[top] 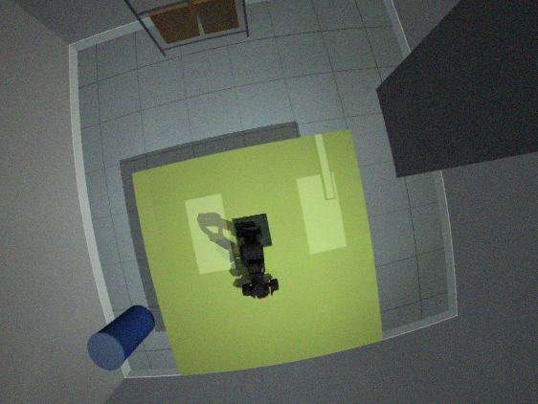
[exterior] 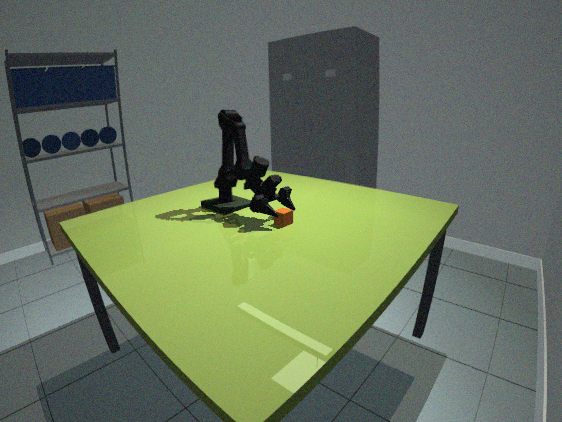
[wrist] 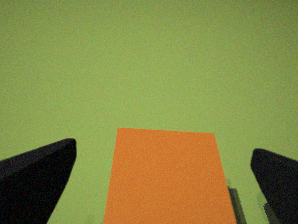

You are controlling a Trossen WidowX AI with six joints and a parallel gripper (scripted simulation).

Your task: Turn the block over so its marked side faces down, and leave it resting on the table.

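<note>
My gripper tip is 30 mm past the orange block and 20 mm above it.
</note>
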